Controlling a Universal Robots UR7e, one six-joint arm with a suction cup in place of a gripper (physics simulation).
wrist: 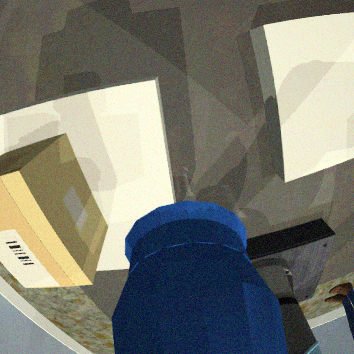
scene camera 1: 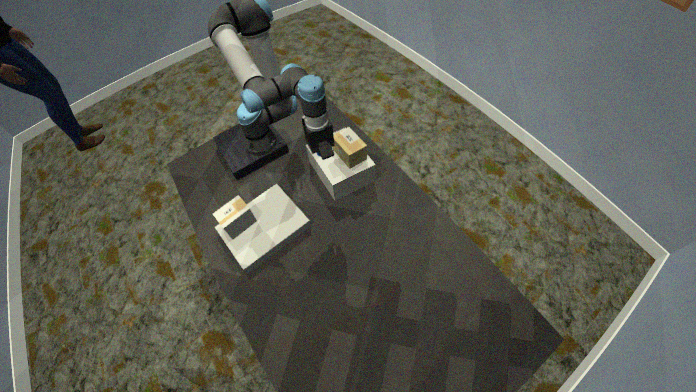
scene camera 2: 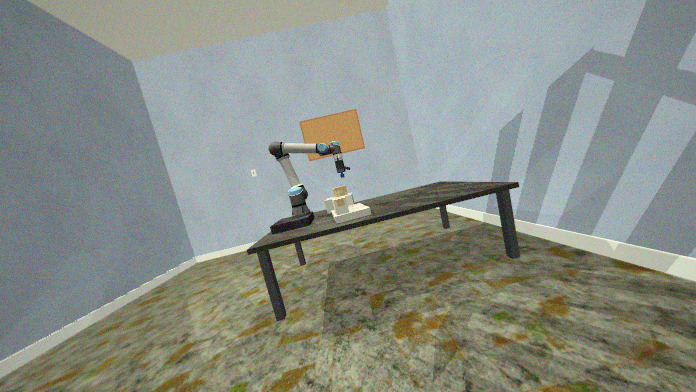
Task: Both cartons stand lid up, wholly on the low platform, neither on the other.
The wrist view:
my suction cup: 189, 277
low white platform: 297, 60
white box: 116, 130
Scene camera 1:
low white platform: 279, 221
white box: 339, 180
